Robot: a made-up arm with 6 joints.
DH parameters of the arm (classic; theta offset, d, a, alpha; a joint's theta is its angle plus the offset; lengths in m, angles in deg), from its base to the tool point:
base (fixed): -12.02 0 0.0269 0
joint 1: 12.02 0.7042 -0.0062 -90
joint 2: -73.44 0 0.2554 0
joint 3: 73.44 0.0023 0.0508 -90
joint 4: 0 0.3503 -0.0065 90
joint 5: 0 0.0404 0.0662 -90
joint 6: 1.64 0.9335 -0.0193 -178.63
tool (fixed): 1.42 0.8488 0 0
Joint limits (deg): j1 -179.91..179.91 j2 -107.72..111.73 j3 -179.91..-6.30 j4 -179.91..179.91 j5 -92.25..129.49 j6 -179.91..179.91
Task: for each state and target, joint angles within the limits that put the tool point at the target. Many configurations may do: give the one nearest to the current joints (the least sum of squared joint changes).
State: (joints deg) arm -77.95 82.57 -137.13 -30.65 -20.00 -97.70
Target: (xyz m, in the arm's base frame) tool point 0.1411 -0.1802 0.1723
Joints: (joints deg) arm -83.77 106.93 -85.90 -41.41 -33.51 -97.42
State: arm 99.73 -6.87 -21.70 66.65 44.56 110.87
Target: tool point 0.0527 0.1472 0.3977
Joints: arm 75.02 34.82 -15.56 77.86 29.25 117.42
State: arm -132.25 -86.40 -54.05 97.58 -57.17 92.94
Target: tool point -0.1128 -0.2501 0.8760
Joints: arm -100.91 -43.81 -23.63 97.92 -43.02 88.98
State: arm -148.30 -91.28 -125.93 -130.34 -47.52 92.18
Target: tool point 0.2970 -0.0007 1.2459
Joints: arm -170.53 -68.84 -126.58 -122.58 -38.63 91.10
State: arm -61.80 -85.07 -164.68 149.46 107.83 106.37
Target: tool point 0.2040 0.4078 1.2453
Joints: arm -111.86 -54.98 -143.82 137.64 85.28 116.78
